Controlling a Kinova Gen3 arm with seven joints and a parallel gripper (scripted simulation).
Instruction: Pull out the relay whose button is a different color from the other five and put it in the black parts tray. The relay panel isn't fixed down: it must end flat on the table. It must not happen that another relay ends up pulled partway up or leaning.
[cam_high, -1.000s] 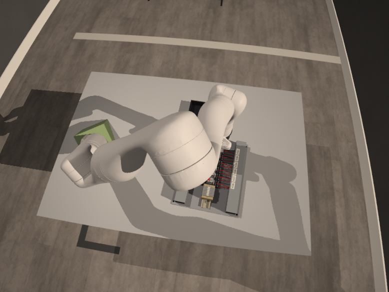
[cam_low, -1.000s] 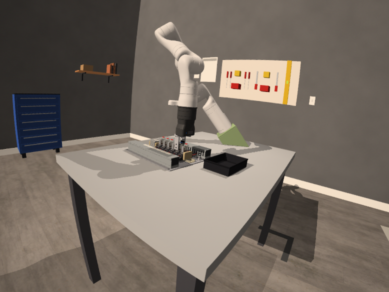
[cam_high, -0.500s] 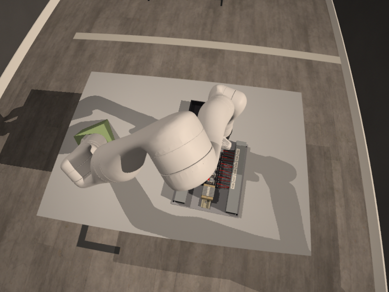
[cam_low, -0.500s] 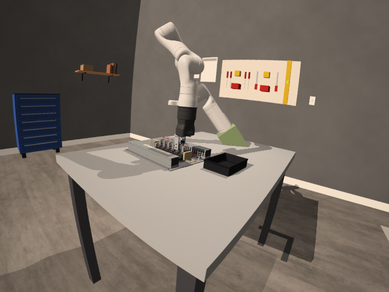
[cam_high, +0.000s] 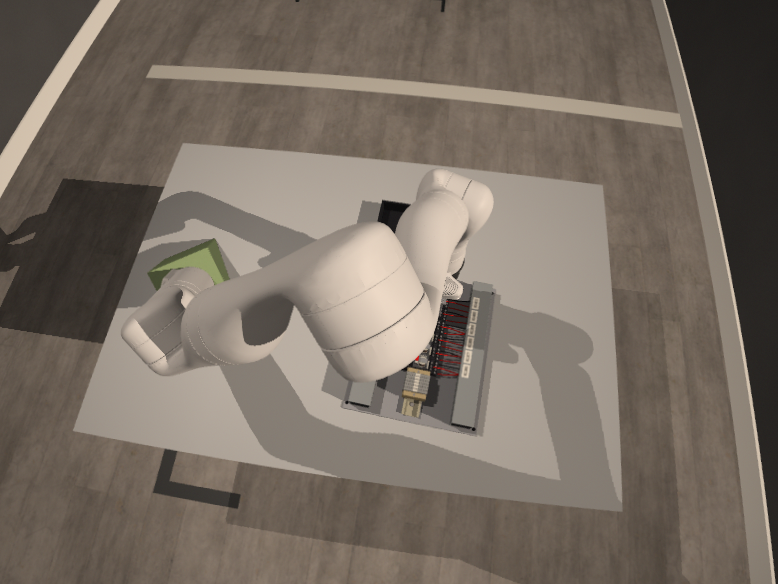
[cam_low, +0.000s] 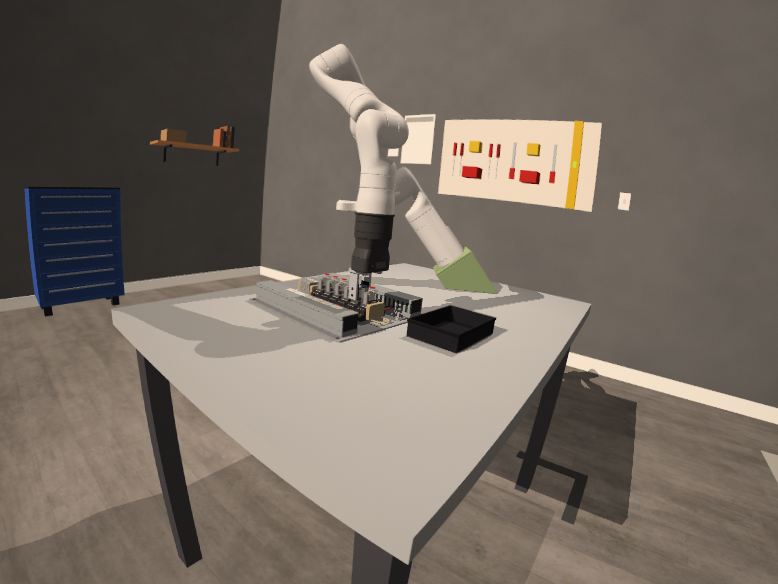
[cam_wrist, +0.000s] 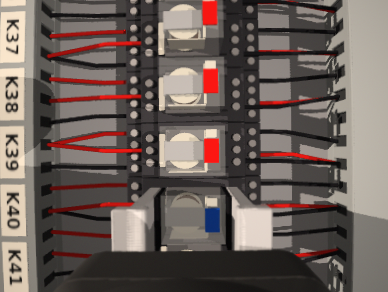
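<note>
Now: the relay 1 cm below my hand. Round my hand: black parts tray (6 cm behind, 20 cm to the left, 4 cm below); then relay panel (1 cm behind, 7 cm to the right, 3 cm below).
</note>
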